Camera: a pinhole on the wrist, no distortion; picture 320 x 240 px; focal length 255.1 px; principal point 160.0 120.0 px. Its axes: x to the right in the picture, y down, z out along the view. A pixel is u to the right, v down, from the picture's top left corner.
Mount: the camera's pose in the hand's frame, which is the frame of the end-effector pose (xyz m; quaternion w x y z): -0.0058 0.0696 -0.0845 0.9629 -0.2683 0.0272 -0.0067
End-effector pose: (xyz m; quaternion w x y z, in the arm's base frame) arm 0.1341 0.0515 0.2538 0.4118 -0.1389 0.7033 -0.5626
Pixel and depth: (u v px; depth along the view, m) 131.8 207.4 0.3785
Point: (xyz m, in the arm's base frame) 0.3797 0.0752 -0.0814
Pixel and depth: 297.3 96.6 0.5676
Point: 0.3145 -0.3442 -0.1782
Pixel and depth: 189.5 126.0 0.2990
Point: 0.2891 -0.0154 0.0225
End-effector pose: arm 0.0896 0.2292 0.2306 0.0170 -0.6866 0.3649 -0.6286
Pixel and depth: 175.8 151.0 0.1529
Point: 0.0417 0.0867 0.1543
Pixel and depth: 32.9 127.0 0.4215
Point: 0.2003 -0.0145 -0.1373
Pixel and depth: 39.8 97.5 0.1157
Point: 0.0536 0.1580 0.1213
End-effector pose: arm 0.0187 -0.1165 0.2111 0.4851 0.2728 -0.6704 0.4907
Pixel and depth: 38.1 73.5 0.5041
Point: -0.2707 -0.4194 -0.1098
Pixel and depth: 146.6 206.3 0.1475
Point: -0.1443 -0.0622 0.1312
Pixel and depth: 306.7 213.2 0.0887
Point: -0.1090 -0.0328 0.2026
